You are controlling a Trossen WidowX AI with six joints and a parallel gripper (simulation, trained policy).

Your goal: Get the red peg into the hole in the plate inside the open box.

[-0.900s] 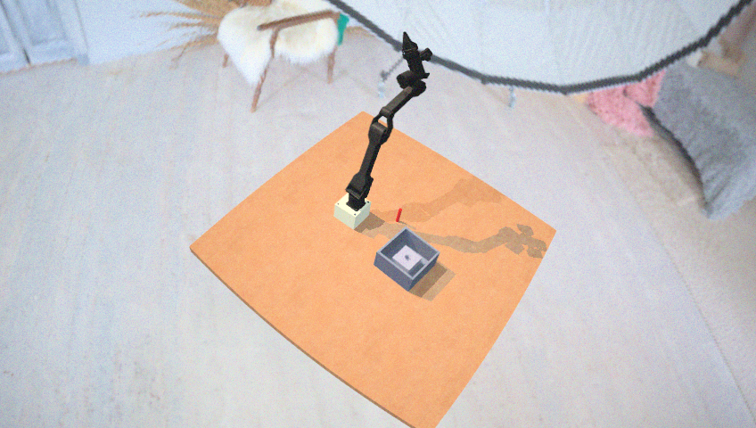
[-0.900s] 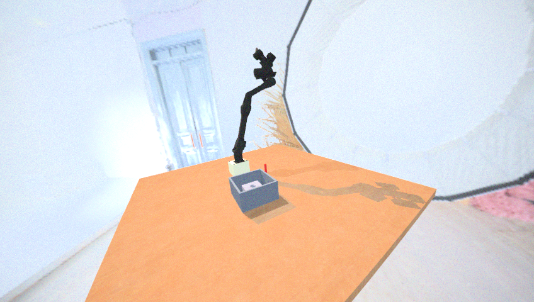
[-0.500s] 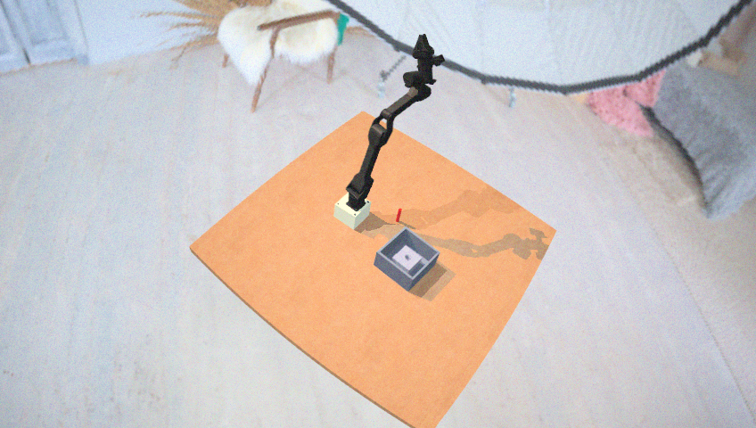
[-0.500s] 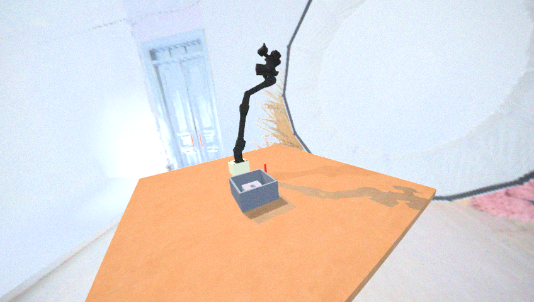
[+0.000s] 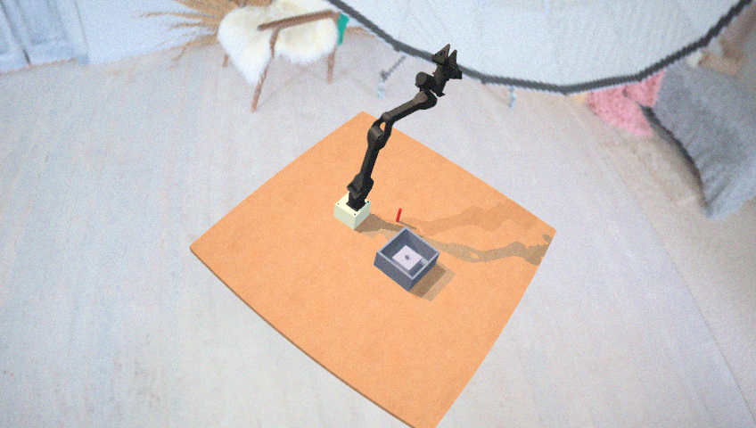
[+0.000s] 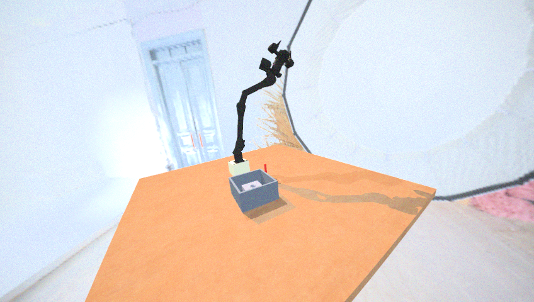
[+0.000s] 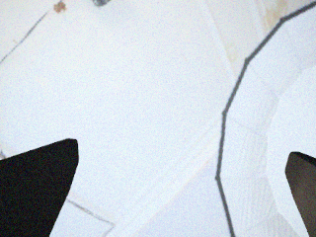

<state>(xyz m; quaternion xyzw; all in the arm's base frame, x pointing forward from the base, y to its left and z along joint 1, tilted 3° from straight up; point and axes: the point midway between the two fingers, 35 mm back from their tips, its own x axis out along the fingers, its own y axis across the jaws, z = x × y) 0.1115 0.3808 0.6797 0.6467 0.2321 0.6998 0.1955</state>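
Now: the red peg 9 cm ahead of my gripper tip, 27 cm to the right of it and 76 cm below it. The rest, counted from my gripper tip: plate 26 cm ahead, 44 cm to the right, 76 cm below; grey box 26 cm ahead, 44 cm to the right, 78 cm below.
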